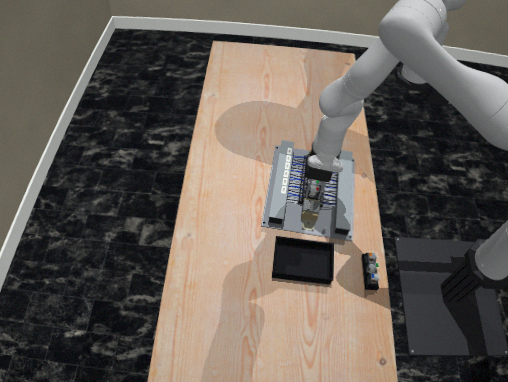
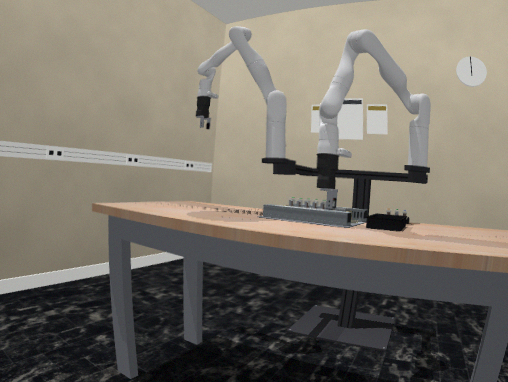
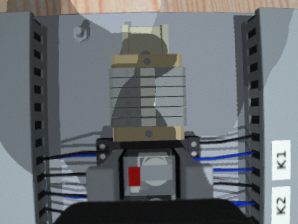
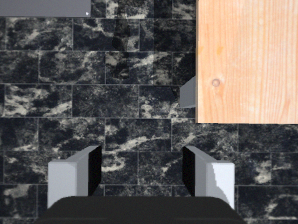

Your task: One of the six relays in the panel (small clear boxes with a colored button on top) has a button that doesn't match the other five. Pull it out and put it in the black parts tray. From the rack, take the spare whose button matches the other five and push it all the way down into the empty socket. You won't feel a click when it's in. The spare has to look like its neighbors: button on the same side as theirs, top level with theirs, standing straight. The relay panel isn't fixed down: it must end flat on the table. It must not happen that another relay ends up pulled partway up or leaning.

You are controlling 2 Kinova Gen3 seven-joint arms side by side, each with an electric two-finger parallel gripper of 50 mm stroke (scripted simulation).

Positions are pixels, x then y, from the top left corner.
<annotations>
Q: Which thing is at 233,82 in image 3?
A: A relay panel.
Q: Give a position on a black parts tray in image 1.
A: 311,261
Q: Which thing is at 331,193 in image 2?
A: The left gripper.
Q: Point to a relay panel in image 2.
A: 340,218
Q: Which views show the relay panel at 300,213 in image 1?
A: Image 1, image 2 and image 3 only.
</annotations>
